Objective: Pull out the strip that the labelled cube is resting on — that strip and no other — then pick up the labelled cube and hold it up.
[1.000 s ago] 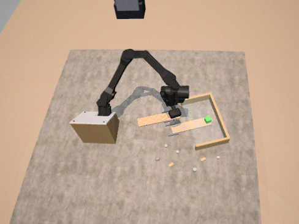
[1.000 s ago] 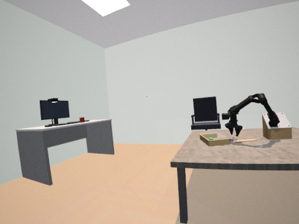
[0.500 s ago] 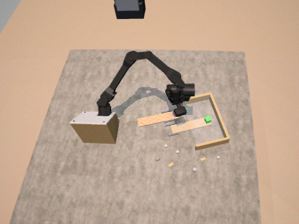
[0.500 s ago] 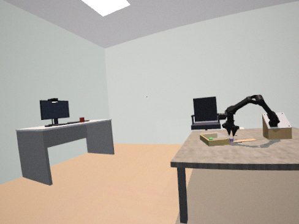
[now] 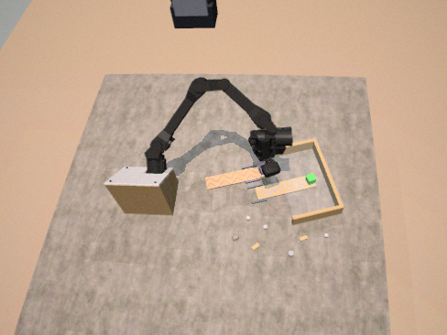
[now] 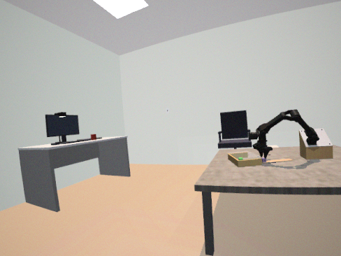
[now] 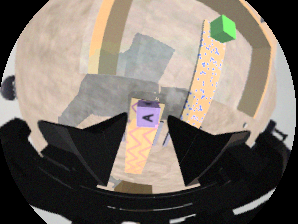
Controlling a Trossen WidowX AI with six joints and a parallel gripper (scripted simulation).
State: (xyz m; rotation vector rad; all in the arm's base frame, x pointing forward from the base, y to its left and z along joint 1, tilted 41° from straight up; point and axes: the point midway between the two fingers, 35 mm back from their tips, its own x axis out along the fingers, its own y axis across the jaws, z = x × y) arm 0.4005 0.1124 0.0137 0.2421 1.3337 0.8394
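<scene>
Now: gripper tip 20 mm above the purple cube.
</scene>
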